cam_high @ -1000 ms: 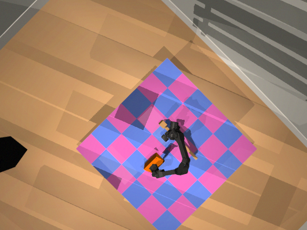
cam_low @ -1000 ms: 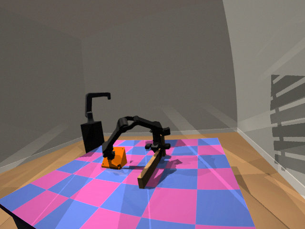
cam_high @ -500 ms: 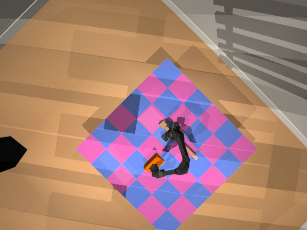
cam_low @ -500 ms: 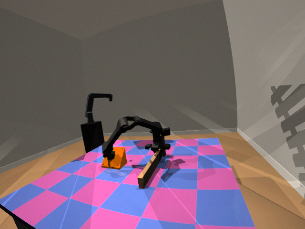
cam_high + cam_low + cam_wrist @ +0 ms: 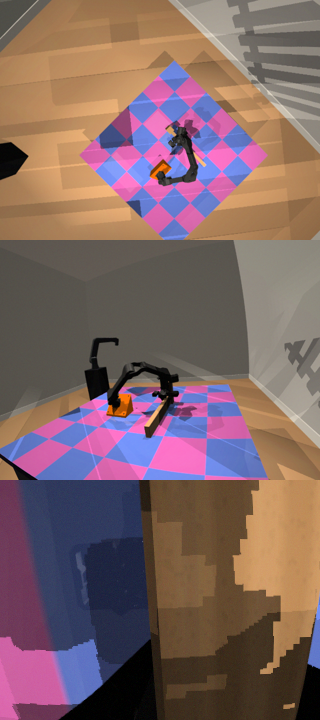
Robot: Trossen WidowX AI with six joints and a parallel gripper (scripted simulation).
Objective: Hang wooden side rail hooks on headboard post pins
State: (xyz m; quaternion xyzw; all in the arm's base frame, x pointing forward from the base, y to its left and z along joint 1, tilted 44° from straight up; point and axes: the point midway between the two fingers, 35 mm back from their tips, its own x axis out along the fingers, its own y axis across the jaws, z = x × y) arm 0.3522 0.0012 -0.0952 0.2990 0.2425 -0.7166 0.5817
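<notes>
Now: gripper tip 20 mm short of the headboard post, 100 mm to the right of it and 50 mm below it.
</notes>
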